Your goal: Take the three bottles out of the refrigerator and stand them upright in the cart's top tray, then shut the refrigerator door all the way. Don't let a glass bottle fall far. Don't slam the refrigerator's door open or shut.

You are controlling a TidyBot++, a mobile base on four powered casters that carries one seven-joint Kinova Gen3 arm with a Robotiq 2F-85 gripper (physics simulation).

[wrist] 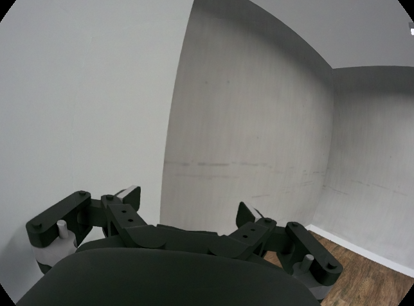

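Note:
The refrigerator (95,100) shows as a large, smooth, pale grey-white panel that fills the left part of the wrist view, with a near-vertical edge left of centre. Whether this panel is its door or its side I cannot tell; no handle shows. My gripper (188,205) is open and empty, its two fingers wide apart at the bottom of the view. The left finger overlaps the panel in the picture, and the right finger stands against the wall behind. The distance to the panel is unclear. The bottles and the cart do not show in this view.
A grey, lightly stained wall (250,125) stands behind and to the right of the panel and meets another wall (375,140) at a corner. A white baseboard (360,253) and brown wood floor (367,280) show at the lower right. A light fixture (412,30) shows at the upper right edge.

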